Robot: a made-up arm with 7 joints. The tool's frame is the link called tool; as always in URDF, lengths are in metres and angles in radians.
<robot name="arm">
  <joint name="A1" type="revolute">
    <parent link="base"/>
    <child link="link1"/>
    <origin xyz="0 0 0" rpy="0 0 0"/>
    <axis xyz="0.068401 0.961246 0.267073"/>
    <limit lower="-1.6" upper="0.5"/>
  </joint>
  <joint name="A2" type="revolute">
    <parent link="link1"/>
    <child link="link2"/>
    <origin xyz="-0.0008 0.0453 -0.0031" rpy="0 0 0"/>
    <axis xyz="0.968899 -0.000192 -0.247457"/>
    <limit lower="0" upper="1.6"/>
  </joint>
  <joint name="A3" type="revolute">
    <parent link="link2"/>
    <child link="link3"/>
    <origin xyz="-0.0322 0.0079 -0.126" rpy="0 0 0"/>
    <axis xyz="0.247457 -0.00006 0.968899"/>
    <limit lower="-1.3" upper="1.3"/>
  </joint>
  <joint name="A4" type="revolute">
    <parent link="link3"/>
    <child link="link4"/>
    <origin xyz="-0.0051 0 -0.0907" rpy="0 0 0"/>
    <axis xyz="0.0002 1 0.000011"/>
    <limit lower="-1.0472" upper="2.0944"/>
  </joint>
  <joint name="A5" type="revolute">
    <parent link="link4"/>
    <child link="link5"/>
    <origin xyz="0.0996 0.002 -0.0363" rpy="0 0 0"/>
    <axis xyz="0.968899 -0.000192 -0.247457"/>
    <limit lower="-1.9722" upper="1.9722"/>
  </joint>
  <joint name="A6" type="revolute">
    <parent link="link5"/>
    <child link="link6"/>
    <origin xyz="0.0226 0 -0.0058" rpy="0 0 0"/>
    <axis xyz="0.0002 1 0.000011"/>
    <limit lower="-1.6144" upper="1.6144"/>
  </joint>
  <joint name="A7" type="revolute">
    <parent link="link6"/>
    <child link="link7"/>
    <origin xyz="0.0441 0 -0.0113" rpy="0 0 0"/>
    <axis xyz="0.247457 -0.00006 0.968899"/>
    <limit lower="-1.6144" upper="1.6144"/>
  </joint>
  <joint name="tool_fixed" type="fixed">
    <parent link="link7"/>
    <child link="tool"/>
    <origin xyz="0 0 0" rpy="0 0.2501 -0.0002"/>
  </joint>
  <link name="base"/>
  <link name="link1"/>
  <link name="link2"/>
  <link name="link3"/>
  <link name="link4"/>
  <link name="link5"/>
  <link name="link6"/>
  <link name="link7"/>
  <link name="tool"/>
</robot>
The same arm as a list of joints. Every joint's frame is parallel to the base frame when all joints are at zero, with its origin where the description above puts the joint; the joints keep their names.
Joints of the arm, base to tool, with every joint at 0 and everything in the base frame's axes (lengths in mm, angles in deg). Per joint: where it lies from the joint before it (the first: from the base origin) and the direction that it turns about. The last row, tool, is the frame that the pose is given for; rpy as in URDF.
A1: xyz 0 0 0 axis 0.068403 0.961235 0.26711
A2: xyz -0.8 45.3 -3.1 axis 0.968889 -0.0002 -0.247497
A3: xyz -32.2 7.9 -126 axis 0.247497 -0.0001 0.968889
A4: xyz -5.1 0 -90.7 axis 0.0002 1 0
A5: xyz 99.6 2 -36.3 axis 0.968889 -0.0002 -0.247497
A6: xyz 22.6 0 -5.8 axis 0.0002 1 0
A7: xyz 44.1 0 -11.3 axis 0.247497 -0.0001 0.968889
tool: xyz 0 0 0 rpy 0 14.33 -0.01
Joint limits (deg, base to tool): -91.67..28.65 0..91.67 -74.48..74.48 -60..120 -113..113 -92.5..92.5 -92.5..92.5

